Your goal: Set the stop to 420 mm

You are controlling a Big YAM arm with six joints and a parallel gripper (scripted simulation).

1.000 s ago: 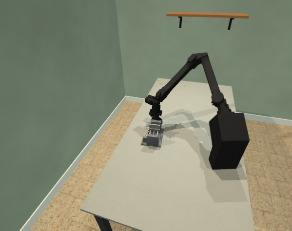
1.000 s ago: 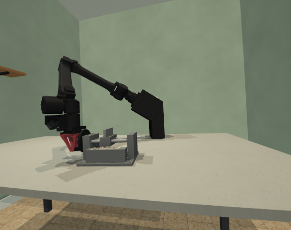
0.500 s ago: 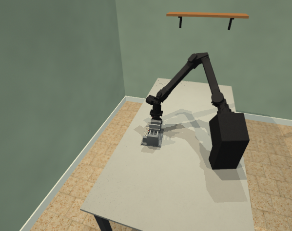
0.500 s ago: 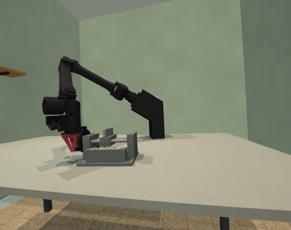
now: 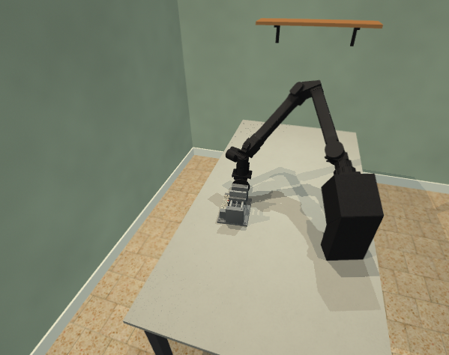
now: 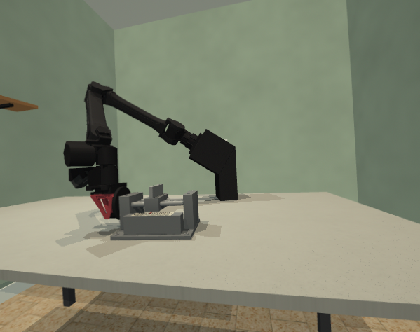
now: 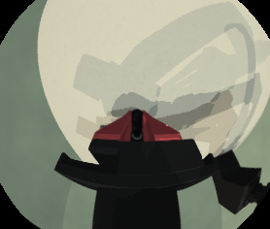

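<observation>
Right now my hand is 140 mm to the right of the sliding stop block, 50 mm below it and 30 mm short of it.
</observation>
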